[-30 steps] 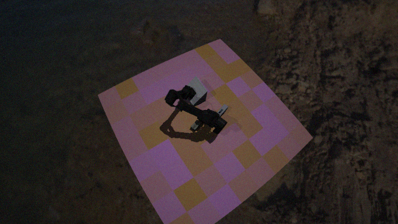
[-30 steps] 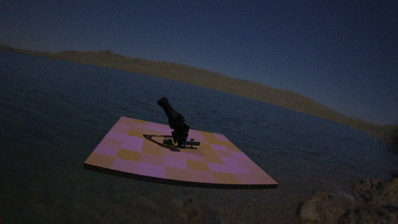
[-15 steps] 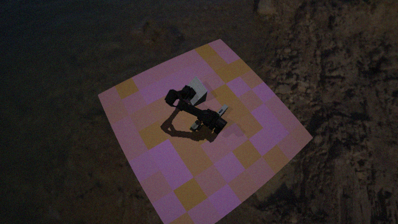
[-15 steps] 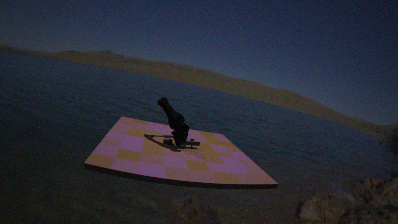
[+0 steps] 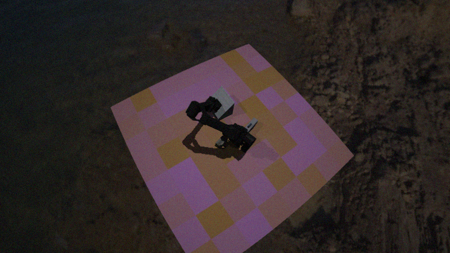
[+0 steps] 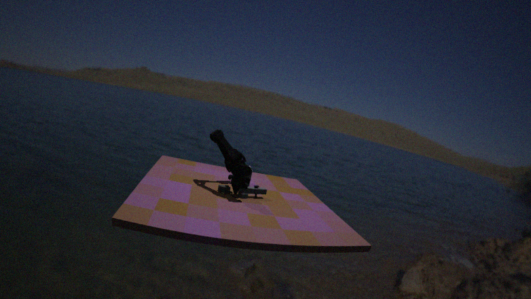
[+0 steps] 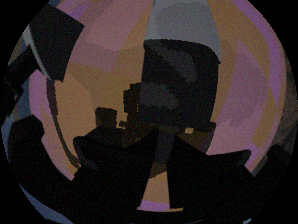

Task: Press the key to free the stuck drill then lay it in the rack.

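Now: gripper tip 2 cm past the drill, 5 cm to the right of it and 3 cm below it. Round my gripper tip: light grey housing (3 cm behind, 11 cm to the left, 2 cm above); then grey-green block (6 cm behind, 7 cm to the right).
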